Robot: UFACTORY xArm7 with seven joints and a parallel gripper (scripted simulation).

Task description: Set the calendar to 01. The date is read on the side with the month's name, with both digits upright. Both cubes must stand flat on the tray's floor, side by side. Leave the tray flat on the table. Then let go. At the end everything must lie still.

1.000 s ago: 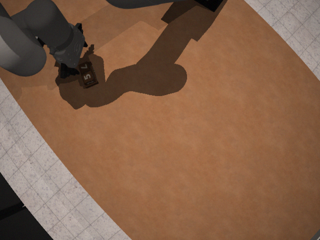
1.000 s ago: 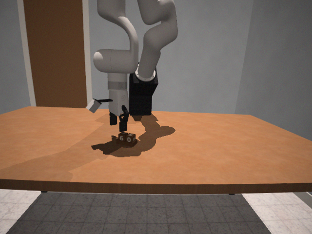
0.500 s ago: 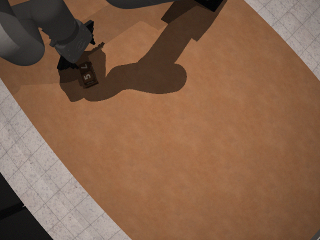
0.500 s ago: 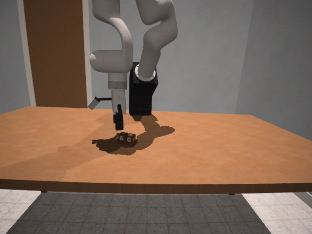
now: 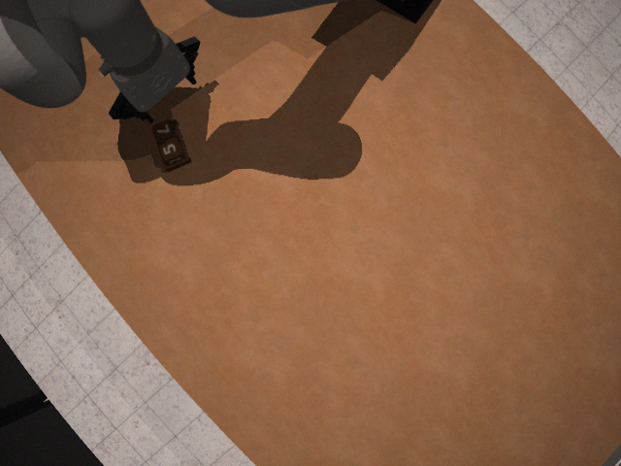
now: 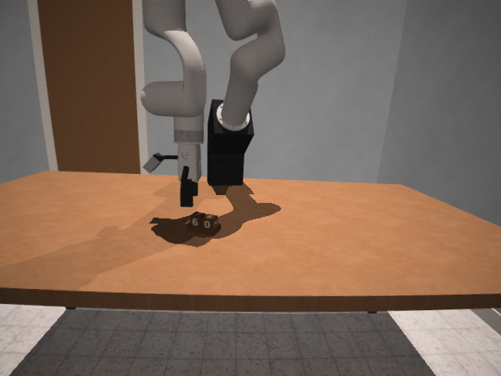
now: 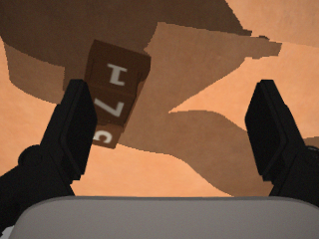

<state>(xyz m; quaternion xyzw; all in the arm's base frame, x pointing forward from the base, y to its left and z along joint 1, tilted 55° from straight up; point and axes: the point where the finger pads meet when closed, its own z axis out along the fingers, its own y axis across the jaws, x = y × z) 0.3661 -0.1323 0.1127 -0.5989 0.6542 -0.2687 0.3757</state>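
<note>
My hand is 40 mm short of the cube, 30 mm to the right of it and 50 mm above it. Round my hand: calendar tray (50 mm ahead, 40 mm to the left, 60 mm below).
</note>
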